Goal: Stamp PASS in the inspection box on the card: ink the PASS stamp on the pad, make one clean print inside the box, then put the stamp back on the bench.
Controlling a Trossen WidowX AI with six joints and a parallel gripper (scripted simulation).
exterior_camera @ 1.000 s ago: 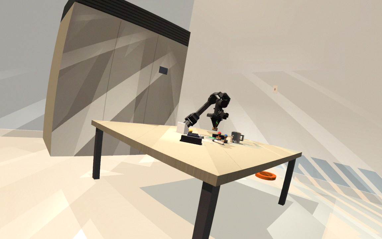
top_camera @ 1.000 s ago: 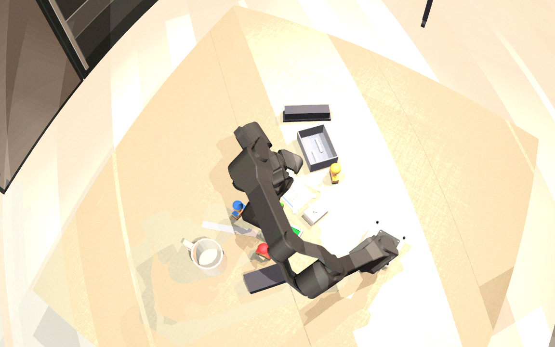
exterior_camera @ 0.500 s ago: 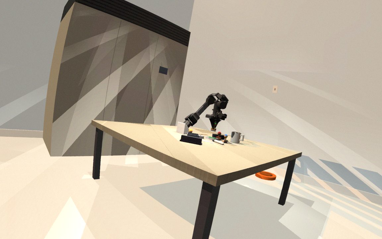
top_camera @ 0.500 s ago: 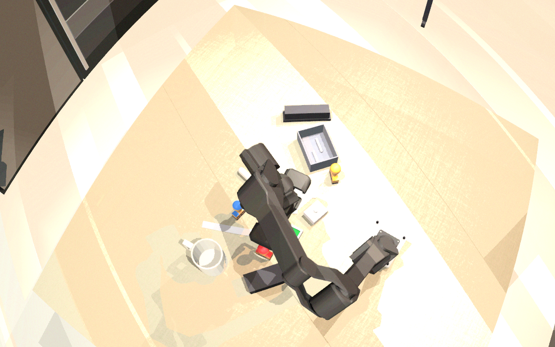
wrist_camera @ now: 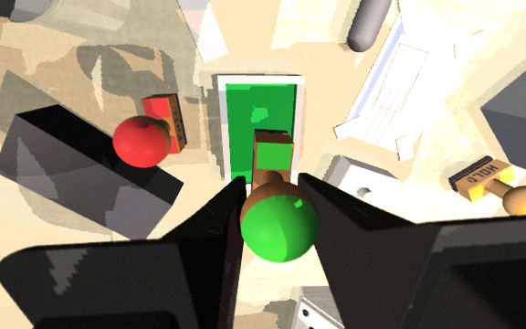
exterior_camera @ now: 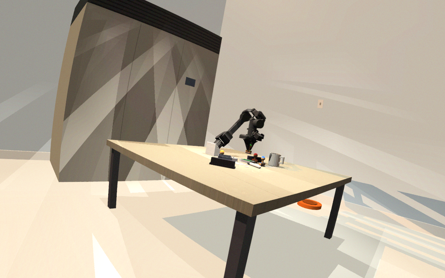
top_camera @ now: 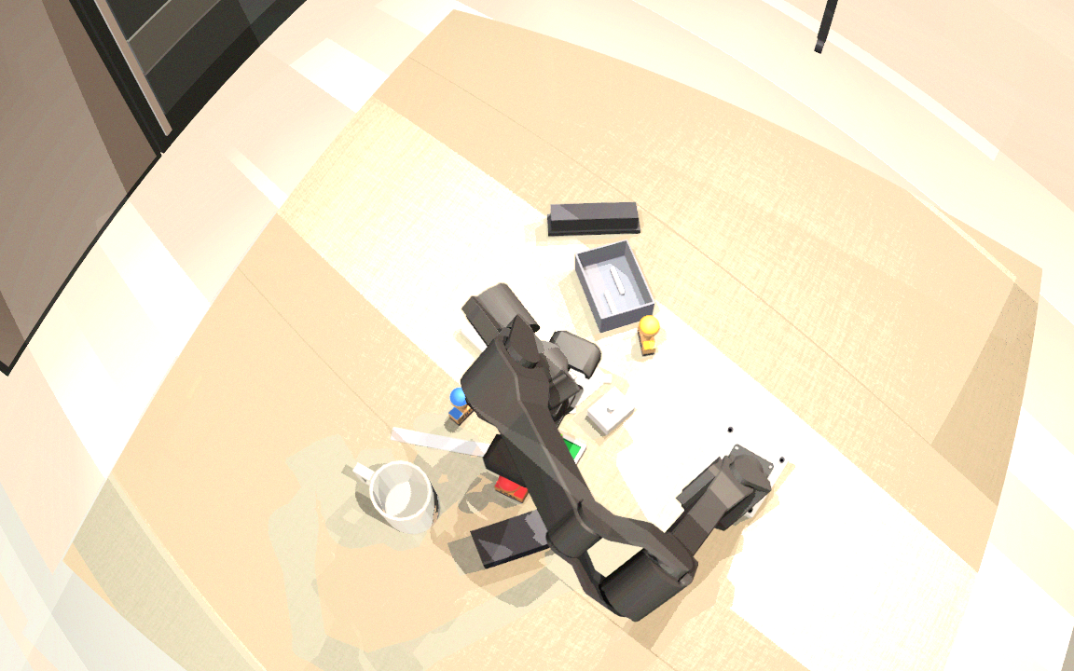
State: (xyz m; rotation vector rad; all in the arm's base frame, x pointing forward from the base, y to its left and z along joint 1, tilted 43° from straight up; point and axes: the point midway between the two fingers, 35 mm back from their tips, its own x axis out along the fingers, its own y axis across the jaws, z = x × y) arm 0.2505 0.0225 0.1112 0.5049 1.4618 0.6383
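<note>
Right now my gripper tip is 80 mm above the green ink pad. Also, from my gripper tip: green stamp right at my gripper tip; blue stamp 120 mm ahead, 60 mm below, 10 mm to the left; red stamp 70 mm to the left, 60 mm below, 10 mm ahead.
</note>
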